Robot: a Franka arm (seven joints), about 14 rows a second.
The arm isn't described. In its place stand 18 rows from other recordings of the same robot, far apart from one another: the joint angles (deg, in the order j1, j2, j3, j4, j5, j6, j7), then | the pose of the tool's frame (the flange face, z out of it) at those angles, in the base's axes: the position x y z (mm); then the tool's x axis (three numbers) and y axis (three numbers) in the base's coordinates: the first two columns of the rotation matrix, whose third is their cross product.
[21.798, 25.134, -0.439, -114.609, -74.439, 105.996, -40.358] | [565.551 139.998 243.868 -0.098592 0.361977 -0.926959 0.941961 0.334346 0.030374]
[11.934, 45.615, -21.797, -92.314, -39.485, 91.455, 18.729] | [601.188 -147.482 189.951 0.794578 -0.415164 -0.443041 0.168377 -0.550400 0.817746]
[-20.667, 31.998, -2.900, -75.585, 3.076, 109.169, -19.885] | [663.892 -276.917 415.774 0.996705 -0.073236 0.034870 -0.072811 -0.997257 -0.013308]
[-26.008, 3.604, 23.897, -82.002, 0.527, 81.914, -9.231] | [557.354 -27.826 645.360 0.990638 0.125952 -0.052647 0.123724 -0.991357 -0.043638]
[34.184, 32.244, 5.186, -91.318, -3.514, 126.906, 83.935] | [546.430 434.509 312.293 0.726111 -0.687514 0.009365 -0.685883 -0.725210 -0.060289]
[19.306, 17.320, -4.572, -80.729, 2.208, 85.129, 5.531] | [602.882 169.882 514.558 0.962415 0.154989 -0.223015 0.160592 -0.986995 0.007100]
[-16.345, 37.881, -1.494, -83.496, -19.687, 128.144, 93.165] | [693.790 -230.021 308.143 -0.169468 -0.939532 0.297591 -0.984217 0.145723 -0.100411]
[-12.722, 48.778, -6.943, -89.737, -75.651, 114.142, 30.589] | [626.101 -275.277 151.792 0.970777 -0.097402 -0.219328 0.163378 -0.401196 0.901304]
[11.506, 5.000, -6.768, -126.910, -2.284, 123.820, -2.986] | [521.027 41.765 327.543 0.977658 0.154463 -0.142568 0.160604 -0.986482 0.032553]
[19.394, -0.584, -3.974, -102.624, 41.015, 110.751, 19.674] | [545.951 197.301 574.524 0.962089 -0.225152 -0.153917 -0.271208 -0.730164 -0.627141]
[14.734, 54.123, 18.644, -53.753, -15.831, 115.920, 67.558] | [725.314 333.249 336.676 0.791067 -0.607686 0.070218 -0.592266 -0.789560 -0.160676]
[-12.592, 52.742, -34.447, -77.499, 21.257, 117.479, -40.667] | [574.975 -445.011 223.951 0.981401 -0.123486 -0.146981 -0.113195 -0.990626 0.076463]
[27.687, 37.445, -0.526, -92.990, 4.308, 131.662, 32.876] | [616.121 318.830 242.423 0.989172 -0.146347 -0.010980 -0.146730 -0.987682 -0.054354]
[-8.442, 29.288, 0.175, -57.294, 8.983, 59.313, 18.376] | [630.449 -70.560 539.777 0.803395 -0.354579 -0.478362 -0.407193 -0.913316 -0.006886]
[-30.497, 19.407, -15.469, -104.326, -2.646, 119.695, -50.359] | [442.793 -445.413 353.393 0.984544 0.109181 -0.136937 0.114809 -0.992810 0.033872]
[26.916, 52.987, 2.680, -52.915, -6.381, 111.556, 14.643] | [699.526 371.731 334.212 0.955277 0.273375 0.112744 0.270228 -0.961853 0.042606]
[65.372, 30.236, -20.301, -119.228, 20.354, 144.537, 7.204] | [412.655 407.340 179.990 0.917557 0.395902 -0.036741 0.395669 -0.918291 -0.013730]
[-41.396, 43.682, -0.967, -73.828, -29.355, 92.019, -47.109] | [482.008 -504.917 278.363 0.762876 0.177517 -0.621698 0.214610 -0.976577 -0.015502]
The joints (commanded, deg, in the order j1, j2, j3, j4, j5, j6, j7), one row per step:
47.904, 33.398, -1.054, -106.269, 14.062, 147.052, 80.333
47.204, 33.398, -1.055, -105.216, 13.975, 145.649, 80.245
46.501, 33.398, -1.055, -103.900, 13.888, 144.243, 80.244
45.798, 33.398, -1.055, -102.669, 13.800, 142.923, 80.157
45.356, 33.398, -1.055, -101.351, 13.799, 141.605, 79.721
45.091, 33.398, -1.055, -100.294, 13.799, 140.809, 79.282
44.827, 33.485, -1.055, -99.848, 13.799, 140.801, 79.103
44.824, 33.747, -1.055, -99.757, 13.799, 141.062, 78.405
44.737, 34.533, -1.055, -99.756, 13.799, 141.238, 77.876
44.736, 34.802, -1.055, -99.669, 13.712, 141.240, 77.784
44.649, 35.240, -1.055, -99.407, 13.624, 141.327, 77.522
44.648, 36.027, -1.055, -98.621, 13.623, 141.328, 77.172
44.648, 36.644, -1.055, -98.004, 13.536, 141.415, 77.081
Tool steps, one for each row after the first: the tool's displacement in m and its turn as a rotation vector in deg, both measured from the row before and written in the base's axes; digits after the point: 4 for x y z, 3 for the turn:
0.0078, -0.0021, 0.0052, -0.090, 0.342, -0.329
0.0088, -0.0013, 0.0072, 0.097, 0.175, -0.411
0.0085, -0.0018, 0.0068, 0.081, 0.142, -0.337
0.0066, 0.0004, 0.0076, 0.185, 0.049, 0.208
0.0049, 0.0012, 0.0066, 0.293, -0.195, 0.305
0.0037, -0.0007, 0.0024, 0.244, -0.288, -0.083
0.0005, 0.0002, -0.0020, 0.020, -0.232, 0.639
0.0001, -0.0015, -0.0090, -0.457, 0.310, 0.403
0.0000, 0.0000, -0.0025, -0.173, 0.066, 0.151
0.0013, -0.0002, -0.0031, -0.124, -0.041, 0.221
0.0020, 0.0020, -0.0035, -0.009, -0.074, 0.352
0.0017, 0.0016, -0.0026, -0.003, -0.137, 0.144

